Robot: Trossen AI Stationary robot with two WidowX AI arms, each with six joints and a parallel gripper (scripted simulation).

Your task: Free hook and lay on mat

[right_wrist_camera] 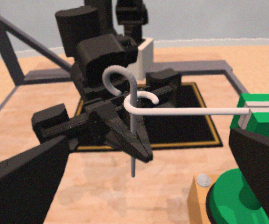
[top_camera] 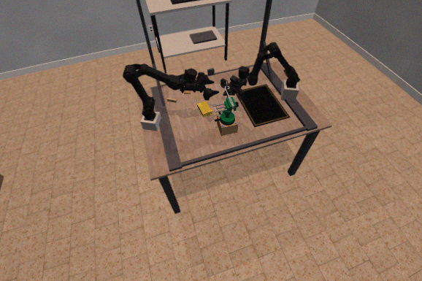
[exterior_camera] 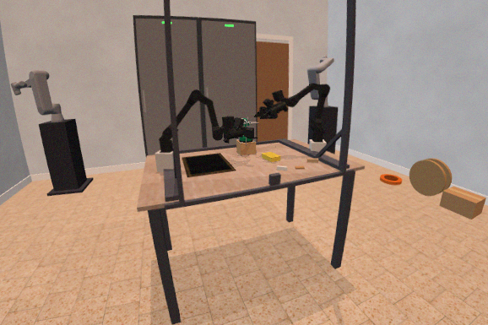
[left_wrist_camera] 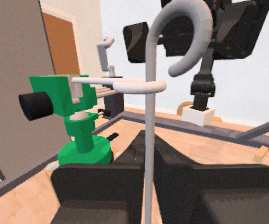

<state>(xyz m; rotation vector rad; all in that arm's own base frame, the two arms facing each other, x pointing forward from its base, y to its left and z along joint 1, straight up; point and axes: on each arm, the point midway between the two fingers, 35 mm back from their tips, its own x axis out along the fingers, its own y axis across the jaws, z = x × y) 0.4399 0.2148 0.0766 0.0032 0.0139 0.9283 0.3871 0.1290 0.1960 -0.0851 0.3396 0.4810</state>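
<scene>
Right now my left hand is 26 cm to the right of the black mat and 18 cm above it. Also, from my left hand: white piece 26 cm behind, 12 cm to the right, 18 cm below; wooden block 14 cm ahead, 4 cm to the right, 14 cm below.
</scene>
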